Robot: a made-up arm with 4 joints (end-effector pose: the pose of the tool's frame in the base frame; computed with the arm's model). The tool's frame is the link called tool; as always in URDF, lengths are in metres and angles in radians. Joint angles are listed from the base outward.
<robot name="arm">
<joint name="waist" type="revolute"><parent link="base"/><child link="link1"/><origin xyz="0 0 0.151" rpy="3.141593 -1.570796 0"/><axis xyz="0 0 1"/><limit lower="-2.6" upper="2.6" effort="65" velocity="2.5"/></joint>
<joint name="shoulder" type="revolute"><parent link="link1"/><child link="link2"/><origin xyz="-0.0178 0.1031 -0.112" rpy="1.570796 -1.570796 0"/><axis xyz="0 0 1"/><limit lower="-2.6" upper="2.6" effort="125" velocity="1.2"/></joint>
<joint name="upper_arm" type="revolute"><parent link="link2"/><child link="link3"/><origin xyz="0.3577 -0.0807 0.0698" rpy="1.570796 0 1.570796"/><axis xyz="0 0 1"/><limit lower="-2.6" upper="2.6" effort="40" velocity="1.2"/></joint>
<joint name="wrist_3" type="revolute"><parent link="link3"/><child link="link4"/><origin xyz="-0.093 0.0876 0.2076"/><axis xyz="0 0 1"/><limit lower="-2.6" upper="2.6" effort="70" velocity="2.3"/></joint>
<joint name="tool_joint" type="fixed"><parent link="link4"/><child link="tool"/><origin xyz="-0.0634 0.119 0.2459" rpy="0 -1.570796 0"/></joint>
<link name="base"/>
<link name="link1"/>
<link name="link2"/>
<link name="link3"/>
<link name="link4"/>
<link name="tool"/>
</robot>
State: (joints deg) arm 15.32 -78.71 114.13 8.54
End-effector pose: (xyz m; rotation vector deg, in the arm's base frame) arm -0.1381 -0.4772 0.8649 111.05 -57.79 78.60
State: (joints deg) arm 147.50 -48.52 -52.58 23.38
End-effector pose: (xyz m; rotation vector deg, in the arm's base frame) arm 0.3767 -0.5329 -0.2600 110.02 -1.66 -57.73
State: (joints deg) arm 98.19 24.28 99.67 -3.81
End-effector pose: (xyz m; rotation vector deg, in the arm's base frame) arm 0.7357 0.1408 -0.0459 -162.49 -35.21 -0.72
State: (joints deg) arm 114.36 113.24 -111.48 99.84
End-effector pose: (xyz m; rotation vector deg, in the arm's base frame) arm -0.4291 0.6343 0.6034 63.98 56.44 110.77
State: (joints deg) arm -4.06 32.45 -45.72 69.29
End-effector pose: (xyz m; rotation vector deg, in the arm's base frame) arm 0.6737 0.1569 -0.1548 18.98 31.66 -7.79
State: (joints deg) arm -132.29 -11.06 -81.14 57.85
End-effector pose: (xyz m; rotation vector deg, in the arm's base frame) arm 0.6804 -0.0227 -0.1074 -154.94 -8.91 12.49
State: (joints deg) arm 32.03 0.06 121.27 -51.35
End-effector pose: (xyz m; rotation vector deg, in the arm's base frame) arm 0.6995 -0.2679 0.2455 101.95 0.07 -0.02
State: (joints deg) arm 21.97 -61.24 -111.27 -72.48
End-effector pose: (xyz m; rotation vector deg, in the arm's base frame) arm 0.3573 -0.3371 0.7159 -140.95 18.81 -82.37
